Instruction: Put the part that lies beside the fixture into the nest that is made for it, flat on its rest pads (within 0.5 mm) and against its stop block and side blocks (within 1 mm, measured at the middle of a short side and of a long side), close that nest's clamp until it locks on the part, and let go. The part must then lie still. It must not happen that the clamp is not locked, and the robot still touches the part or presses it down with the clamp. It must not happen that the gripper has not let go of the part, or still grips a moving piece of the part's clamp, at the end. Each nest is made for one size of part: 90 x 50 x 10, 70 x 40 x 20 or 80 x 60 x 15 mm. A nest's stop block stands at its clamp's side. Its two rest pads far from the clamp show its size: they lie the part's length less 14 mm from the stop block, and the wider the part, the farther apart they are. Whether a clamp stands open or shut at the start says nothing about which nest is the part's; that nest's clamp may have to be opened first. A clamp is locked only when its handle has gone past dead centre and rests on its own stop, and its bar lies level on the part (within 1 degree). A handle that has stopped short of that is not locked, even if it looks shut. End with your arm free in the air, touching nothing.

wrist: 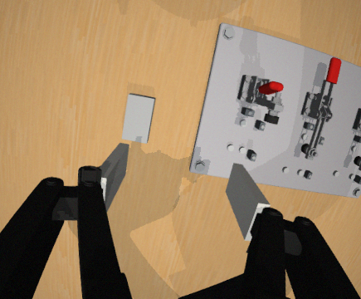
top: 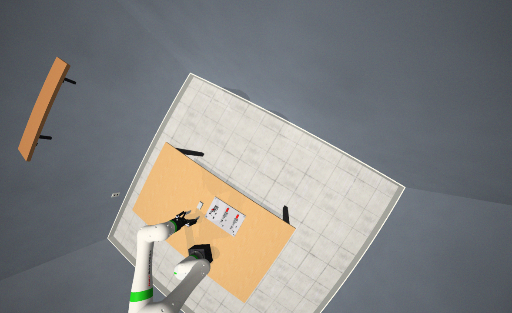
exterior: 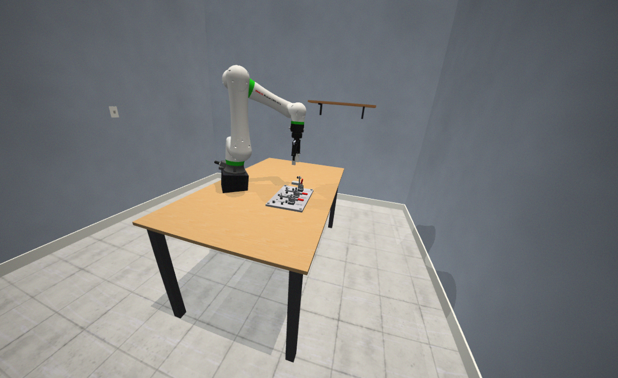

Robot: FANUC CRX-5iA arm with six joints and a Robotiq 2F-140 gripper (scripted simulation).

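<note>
The grey rectangular part lies 20 cm below my hand, 6 cm to the left of it and 2 cm behind it. The rest, counted from my hand: fixture plate 21 cm below, 19 cm to the right, 9 cm ahead.
</note>
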